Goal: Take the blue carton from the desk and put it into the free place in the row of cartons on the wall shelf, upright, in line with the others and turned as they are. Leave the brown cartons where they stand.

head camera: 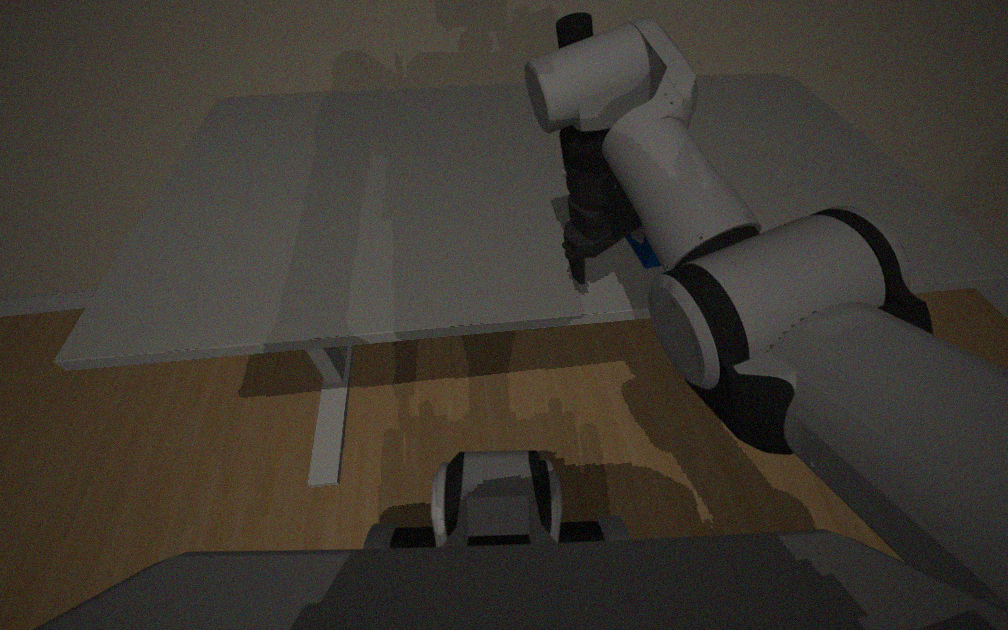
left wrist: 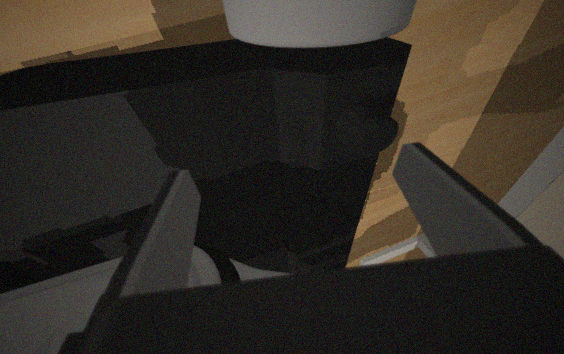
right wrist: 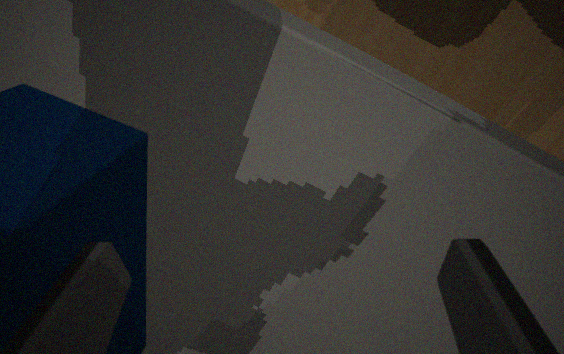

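Note:
The blue carton (head camera: 645, 252) (right wrist: 65, 160) is on the grey desk (head camera: 446, 222) (right wrist: 350, 130). In the head view a small piece of it shows beside my right arm, which hides the rest. In the right wrist view it fills the left side, cut off by the picture edge. My right gripper (right wrist: 278, 260) is open with its fingers wide apart; one finger overlaps the carton's lower part, and desk shows between the fingers. My left gripper (left wrist: 296, 171) is open and empty, away from the desk. The wall shelf and brown cartons do not show.
The desk's front edge (head camera: 475, 326) crosses the head view and the upper right of the right wrist view. A desk leg (head camera: 327, 438) stands on the wooden floor (head camera: 148, 445). The wall (head camera: 148, 44) is behind the desk. The robot's dark base fills much of the left wrist view.

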